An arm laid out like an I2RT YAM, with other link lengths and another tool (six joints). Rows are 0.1 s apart.
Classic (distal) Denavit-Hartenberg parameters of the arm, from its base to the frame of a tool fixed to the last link. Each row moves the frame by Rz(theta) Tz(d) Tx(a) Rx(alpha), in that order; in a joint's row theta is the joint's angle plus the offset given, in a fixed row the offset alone. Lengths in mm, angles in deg.
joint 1: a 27  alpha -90  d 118.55  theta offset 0
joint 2: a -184.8  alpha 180  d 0  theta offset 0
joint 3: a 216.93  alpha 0  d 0  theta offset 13.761
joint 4: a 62.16  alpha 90  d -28.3  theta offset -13.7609
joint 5: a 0  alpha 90  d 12.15  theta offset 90
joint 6: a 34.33  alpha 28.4  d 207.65  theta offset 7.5
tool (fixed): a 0  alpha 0  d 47.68  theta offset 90
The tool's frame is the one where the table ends.
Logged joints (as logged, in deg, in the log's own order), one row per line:
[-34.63, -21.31, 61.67, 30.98, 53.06, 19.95]
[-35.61, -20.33, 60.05, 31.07, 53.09, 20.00]
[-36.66, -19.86, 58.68, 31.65, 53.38, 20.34]
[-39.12, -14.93, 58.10, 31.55, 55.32, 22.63]
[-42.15, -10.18, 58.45, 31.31, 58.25, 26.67]
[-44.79, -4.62, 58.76, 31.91, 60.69, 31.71]
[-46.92, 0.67, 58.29, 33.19, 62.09, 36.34]
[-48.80, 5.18, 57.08, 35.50, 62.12, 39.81]
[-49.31, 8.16, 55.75, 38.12, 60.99, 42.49]
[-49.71, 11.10, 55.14, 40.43, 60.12, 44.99]
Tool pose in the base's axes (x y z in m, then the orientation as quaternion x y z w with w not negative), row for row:
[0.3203, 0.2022, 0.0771, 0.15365, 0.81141, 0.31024, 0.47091]
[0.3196, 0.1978, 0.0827, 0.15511, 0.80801, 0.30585, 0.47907]
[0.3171, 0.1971, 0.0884, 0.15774, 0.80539, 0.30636, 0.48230]
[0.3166, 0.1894, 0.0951, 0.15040, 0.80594, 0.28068, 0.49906]
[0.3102, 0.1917, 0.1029, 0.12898, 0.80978, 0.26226, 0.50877]
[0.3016, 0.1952, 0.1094, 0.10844, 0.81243, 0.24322, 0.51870]
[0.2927, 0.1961, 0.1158, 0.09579, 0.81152, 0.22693, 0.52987]
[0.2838, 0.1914, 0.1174, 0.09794, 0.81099, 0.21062, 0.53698]
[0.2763, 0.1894, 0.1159, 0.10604, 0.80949, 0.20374, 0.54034]
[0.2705, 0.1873, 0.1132, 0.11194, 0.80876, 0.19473, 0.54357]
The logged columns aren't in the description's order. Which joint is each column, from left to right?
Columns, left to right: joint 4, joint 5, joint 2, joint 6, joint 3, joint 1.
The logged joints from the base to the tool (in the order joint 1, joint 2, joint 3, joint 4, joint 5, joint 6), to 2 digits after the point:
[19.95, 61.67, 53.06, -34.63, -21.31, 30.98]
[20.00, 60.05, 53.09, -35.61, -20.33, 31.07]
[20.34, 58.68, 53.38, -36.66, -19.86, 31.65]
[22.63, 58.10, 55.32, -39.12, -14.93, 31.55]
[26.67, 58.45, 58.25, -42.15, -10.18, 31.31]
[31.71, 58.76, 60.69, -44.79, -4.62, 31.91]
[36.34, 58.29, 62.09, -46.92, 0.67, 33.19]
[39.81, 57.08, 62.12, -48.80, 5.18, 35.50]
[42.49, 55.75, 60.99, -49.31, 8.16, 38.12]
[44.99, 55.14, 60.12, -49.71, 11.10, 40.43]

